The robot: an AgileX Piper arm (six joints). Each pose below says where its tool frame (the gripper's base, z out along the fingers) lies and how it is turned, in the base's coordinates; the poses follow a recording.
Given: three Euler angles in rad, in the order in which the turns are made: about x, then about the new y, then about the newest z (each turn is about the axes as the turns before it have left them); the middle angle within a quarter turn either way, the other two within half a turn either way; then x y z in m.
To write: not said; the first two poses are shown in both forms.
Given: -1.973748 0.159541 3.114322 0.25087 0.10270 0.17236
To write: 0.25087 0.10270 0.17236 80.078 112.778 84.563
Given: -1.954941 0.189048 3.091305 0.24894 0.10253 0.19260
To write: 0.24894 0.10253 0.19260 78.339 111.598 82.775
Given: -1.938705 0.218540 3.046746 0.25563 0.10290 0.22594
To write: 0.25563 0.10290 0.22594 76.612 110.555 79.789
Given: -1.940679 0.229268 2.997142 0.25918 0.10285 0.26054
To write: 0.25918 0.10285 0.26054 75.948 110.613 76.688
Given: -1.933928 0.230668 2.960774 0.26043 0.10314 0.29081
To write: 0.26043 0.10314 0.29081 75.897 110.230 74.675
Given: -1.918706 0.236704 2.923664 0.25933 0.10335 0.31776
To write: 0.25933 0.10335 0.31776 75.608 109.355 72.653
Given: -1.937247 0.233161 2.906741 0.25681 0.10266 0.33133
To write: 0.25681 0.10266 0.33133 75.728 110.402 71.477
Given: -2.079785 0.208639 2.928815 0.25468 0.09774 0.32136
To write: 0.25468 0.09774 0.32136 76.371 118.472 71.216
